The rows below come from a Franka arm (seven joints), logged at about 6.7 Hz.
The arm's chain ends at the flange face. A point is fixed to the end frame.
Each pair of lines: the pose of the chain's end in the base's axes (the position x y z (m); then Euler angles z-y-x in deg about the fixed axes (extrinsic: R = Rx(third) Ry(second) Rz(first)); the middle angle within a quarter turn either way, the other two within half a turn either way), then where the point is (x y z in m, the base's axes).
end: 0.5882 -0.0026 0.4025 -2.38 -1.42 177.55
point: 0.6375 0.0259 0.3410
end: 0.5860 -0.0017 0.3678 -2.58 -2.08 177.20
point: 0.6345 0.0266 0.3055
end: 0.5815 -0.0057 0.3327 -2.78 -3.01 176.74
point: 0.6289 0.0222 0.2694
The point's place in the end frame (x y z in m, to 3 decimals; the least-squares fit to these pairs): 0.052 -0.029 0.059
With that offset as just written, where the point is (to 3 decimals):
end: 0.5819 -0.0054 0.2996 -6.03 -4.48 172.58
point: 0.626 0.021 0.233
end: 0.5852 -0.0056 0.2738 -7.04 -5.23 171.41
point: 0.628 0.020 0.206
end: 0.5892 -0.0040 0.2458 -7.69 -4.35 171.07
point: 0.632 0.022 0.179
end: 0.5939 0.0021 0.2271 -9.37 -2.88 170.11
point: 0.637 0.028 0.160
